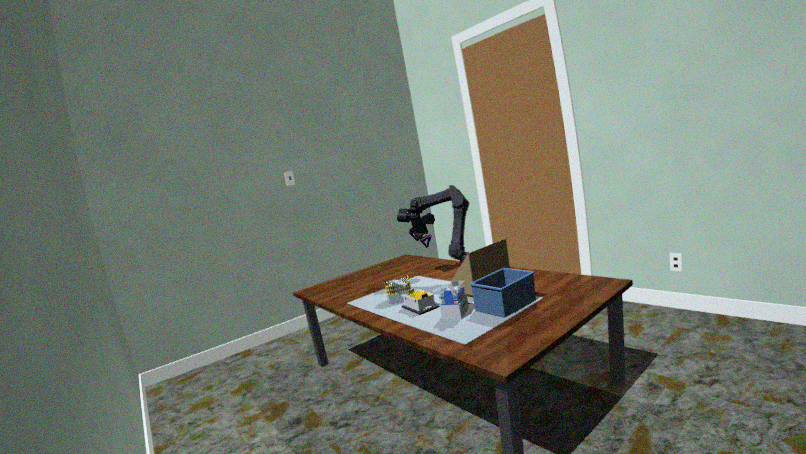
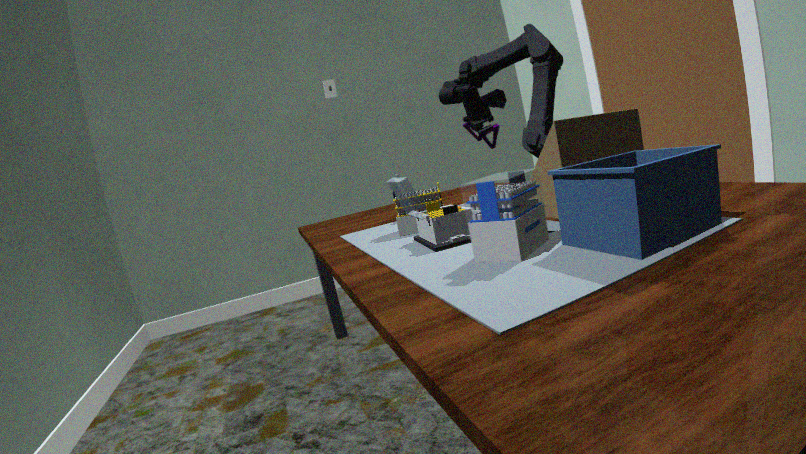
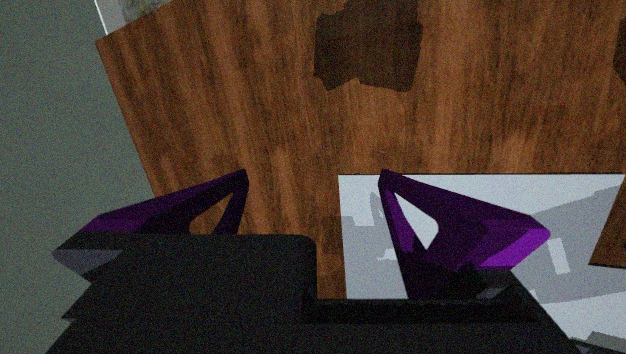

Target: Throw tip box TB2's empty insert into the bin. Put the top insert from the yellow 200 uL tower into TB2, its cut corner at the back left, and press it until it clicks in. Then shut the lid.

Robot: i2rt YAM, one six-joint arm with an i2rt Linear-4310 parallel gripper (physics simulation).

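My gripper [image 1: 421, 240] [image 2: 486, 142] [image 3: 313, 176] is open and empty, high over the back of the table and well apart from the objects. The yellow tower [image 1: 398, 287] [image 2: 418, 204] stands on the mat, with yellow-edged layers over a pale base. Beside it, a pale box [image 1: 418, 302] [image 2: 442, 230] with yellow parts on top sits on a dark base. It looks like TB2, but no label is readable. The empty insert cannot be told apart clearly, and the lid's position is unclear. The blue bin [image 1: 503, 293] [image 2: 597, 214] stands upright and open-topped at the right.
A blue-and-white tower [image 1: 452, 307] [image 2: 496, 239] stands between the pale box and the bin. A brown upright panel [image 1: 489, 261] [image 2: 599, 137] stands behind the bin. The pale mat [image 1: 462, 333] [image 2: 501, 315] [image 3: 362, 280] lies on the wooden table [image 1: 507, 352] [image 2: 648, 366] [image 3: 280, 125].
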